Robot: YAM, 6 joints.
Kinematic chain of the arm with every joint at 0, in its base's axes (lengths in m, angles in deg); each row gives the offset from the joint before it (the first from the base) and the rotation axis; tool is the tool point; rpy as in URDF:
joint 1: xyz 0 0 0.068 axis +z
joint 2: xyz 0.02 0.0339 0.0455 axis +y
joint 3: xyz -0.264 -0.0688 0 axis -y
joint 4: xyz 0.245 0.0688 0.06 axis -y
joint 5: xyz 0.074 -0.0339 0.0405 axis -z
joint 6: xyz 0.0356 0 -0.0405 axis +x
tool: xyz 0 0 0 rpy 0 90 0
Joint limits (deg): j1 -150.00..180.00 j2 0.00..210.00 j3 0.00..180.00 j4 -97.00..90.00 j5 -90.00..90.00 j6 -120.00..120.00
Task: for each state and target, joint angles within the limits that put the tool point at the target. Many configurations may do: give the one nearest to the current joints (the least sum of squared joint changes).
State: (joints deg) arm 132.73 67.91 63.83 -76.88 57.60 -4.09
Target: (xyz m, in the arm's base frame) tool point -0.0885 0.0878 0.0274
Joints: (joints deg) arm 146.78 124.93 29.19 -52.19 44.54 -4.09
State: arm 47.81 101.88 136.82 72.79 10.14 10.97
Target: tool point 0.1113 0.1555 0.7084
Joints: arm 55.32 103.16 154.31 36.68 4.92 10.97
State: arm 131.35 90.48 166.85 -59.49 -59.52 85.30
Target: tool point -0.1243 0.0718 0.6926
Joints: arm 139.11 98.11 171.56 -30.79 -49.52 85.30
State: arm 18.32 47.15 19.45 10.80 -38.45 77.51
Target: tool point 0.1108 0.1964 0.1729
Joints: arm 54.76 68.69 23.51 12.24 -39.91 77.51
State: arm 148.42 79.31 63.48 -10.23 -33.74 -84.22
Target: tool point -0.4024 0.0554 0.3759
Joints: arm 169.45 96.91 87.30 -0.34 -32.61 -84.22
